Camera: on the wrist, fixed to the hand. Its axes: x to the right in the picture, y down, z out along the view.
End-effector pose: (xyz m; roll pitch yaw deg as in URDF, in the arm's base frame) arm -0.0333 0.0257 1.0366 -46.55 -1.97 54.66
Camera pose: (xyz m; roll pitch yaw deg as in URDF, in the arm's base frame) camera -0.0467 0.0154 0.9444 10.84 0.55 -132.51
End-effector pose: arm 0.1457 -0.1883 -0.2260 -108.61 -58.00 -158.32
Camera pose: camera 0.0889 -0.1263 -0.2674 64.08 63.32 11.40
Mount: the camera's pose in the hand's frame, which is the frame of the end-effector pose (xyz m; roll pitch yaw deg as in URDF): -0.0193 0.0699 -0.0594 -35.34 -6.17 176.07
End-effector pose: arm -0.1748 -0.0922 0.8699 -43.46 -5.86 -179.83
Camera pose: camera -0.1649 -0.1020 0.7772 7.29 4.03 -6.94
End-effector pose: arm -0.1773 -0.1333 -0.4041 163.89 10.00 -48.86
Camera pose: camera -0.2192 -0.1623 -0.3254 159.83 -5.12 136.63
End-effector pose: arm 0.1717 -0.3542 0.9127 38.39 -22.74 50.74
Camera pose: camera 0.0902 -0.3090 0.9023 -73.68 15.47 -128.47
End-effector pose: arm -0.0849 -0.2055 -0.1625 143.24 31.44 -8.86
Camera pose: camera -0.0582 -0.2304 -0.0761 177.31 -28.60 178.92
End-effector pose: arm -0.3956 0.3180 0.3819 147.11 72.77 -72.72
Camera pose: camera -0.3976 0.2355 0.4264 159.81 -68.68 125.82
